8 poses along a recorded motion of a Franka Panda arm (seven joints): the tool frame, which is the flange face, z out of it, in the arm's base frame.
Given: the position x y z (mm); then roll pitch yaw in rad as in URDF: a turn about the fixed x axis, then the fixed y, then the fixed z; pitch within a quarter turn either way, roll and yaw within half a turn.
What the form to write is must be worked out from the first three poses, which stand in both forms.
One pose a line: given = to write
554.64, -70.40, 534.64, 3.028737, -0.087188, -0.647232 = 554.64, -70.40, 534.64, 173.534, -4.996, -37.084
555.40, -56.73, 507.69, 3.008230, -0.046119, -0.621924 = 555.40, -56.73, 507.69, 172.359, -2.642, -35.634
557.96, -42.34, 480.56, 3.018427, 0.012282, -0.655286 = 557.96, -42.34, 480.56, 172.943, 0.704, -37.545
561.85, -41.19, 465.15, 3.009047, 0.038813, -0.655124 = 561.85, -41.19, 465.15, 172.406, 2.224, -37.536
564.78, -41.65, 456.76, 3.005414, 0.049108, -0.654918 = 564.78, -41.65, 456.76, 172.198, 2.814, -37.524
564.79, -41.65, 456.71, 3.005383, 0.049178, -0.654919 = 564.79, -41.65, 456.71, 172.196, 2.818, -37.524
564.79, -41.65, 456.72, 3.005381, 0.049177, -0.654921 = 564.79, -41.65, 456.72, 172.196, 2.818, -37.524
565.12, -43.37, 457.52, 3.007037, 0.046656, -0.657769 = 565.12, -43.37, 457.52, 172.291, 2.673, -37.687
